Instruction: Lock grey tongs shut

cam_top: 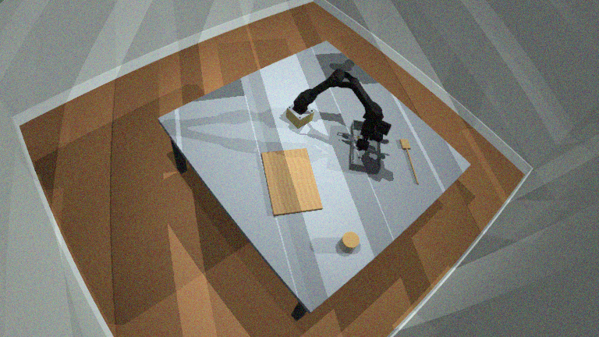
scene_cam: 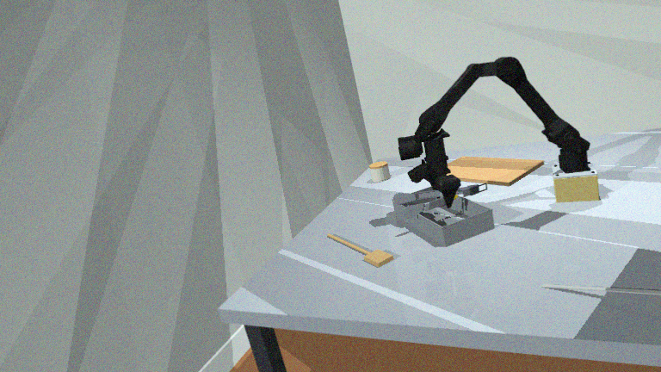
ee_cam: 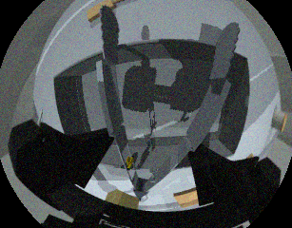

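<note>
Right now my gripper tip is 20 mm to the right of the grey roasting tin, 20 mm short of it and 20 mm above it. Also, from my gripper tip: small wooden cup (500 mm to the right, 270 mm ahead, 20 mm below); then wooden board (410 mm to the right, 150 mm behind, 40 mm below).
</note>
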